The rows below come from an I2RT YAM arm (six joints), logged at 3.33 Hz.
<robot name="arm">
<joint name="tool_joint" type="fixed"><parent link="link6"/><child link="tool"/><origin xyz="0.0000 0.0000 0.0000" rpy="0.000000 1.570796 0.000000"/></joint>
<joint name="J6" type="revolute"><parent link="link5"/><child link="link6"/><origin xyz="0.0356 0.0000 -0.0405"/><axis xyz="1 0 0"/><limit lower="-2.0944" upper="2.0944"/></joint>
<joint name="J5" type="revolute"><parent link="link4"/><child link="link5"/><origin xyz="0.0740 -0.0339 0.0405"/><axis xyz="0 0 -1"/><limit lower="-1.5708" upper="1.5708"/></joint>
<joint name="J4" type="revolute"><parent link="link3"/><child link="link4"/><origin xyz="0.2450 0.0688 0.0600"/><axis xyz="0 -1 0"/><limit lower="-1.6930" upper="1.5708"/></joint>
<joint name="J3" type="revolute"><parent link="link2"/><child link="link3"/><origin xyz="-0.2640 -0.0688 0.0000"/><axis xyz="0 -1 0"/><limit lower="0.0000" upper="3.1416"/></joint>
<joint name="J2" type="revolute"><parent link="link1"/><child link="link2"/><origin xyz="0.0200 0.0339 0.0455"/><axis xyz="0 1 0"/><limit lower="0.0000" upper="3.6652"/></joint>
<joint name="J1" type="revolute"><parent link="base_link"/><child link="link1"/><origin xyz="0.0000 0.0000 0.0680"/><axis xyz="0 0 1"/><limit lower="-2.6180" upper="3.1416"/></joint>
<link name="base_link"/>
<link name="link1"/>
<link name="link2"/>
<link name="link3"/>
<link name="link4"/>
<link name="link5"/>
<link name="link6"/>
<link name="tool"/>
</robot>
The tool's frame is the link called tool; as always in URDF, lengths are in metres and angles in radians.
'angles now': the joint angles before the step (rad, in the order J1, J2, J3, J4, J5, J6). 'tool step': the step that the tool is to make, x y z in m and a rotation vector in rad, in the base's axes. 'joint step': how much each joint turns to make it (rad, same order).
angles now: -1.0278, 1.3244, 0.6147, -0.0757, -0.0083, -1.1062
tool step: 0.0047, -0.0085, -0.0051, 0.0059, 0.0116, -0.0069
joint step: -0.0001, 0.0563, 0.0228, 0.0224, 0.0097, 0.0000
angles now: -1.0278, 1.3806, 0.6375, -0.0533, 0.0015, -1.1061
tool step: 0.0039, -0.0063, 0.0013, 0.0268, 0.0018, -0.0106
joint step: 0.0001, 0.0324, 0.0397, -0.0312, -0.0015, 0.0162
